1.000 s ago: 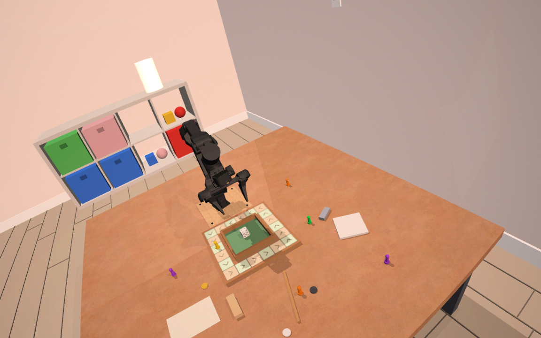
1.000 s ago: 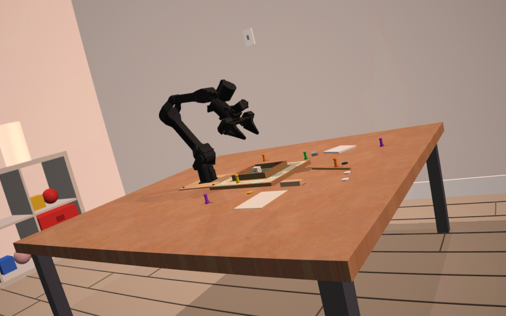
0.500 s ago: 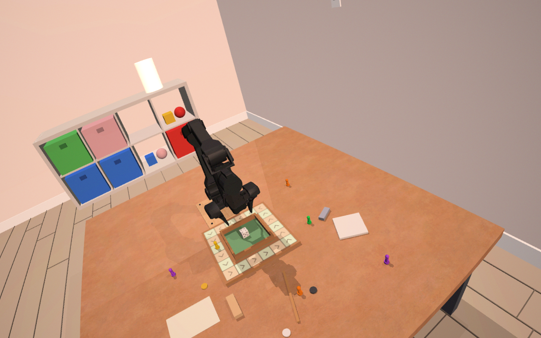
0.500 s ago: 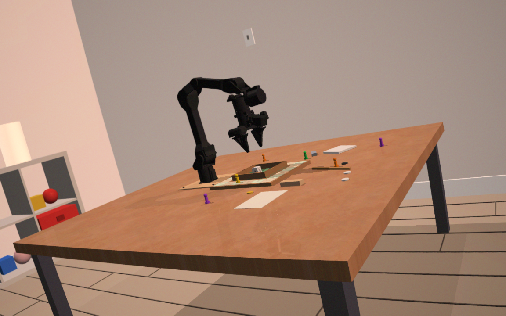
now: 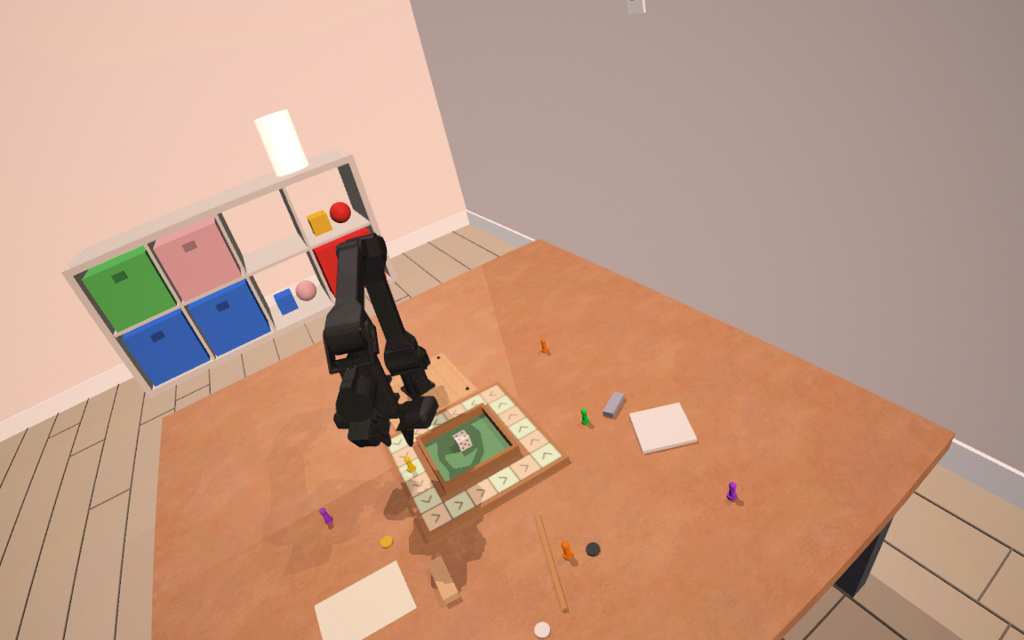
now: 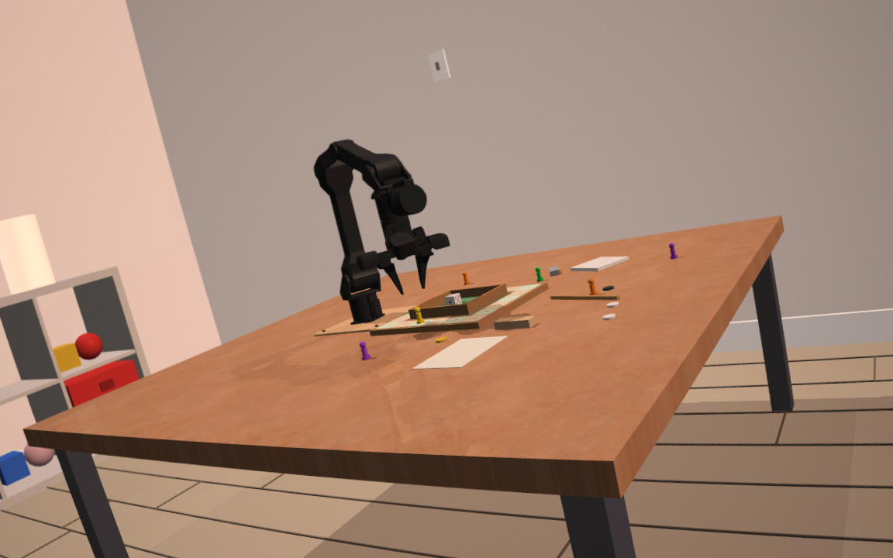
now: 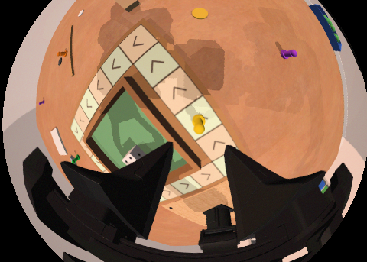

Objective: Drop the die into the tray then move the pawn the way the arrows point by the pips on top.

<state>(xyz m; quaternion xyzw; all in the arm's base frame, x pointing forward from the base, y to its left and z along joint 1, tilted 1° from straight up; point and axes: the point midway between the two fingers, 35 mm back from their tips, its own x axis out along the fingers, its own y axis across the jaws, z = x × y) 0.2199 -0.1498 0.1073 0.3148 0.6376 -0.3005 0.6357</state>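
Right now the yellow pawn is 5 cm below my gripper tip. Also, from my gripper tip: yellow disc (10 cm ahead, 12 cm to the right, 8 cm below); green dice tray (5 cm ahead, 10 cm to the left, 7 cm below); white die (3 cm ahead, 10 cm to the left, 5 cm below).
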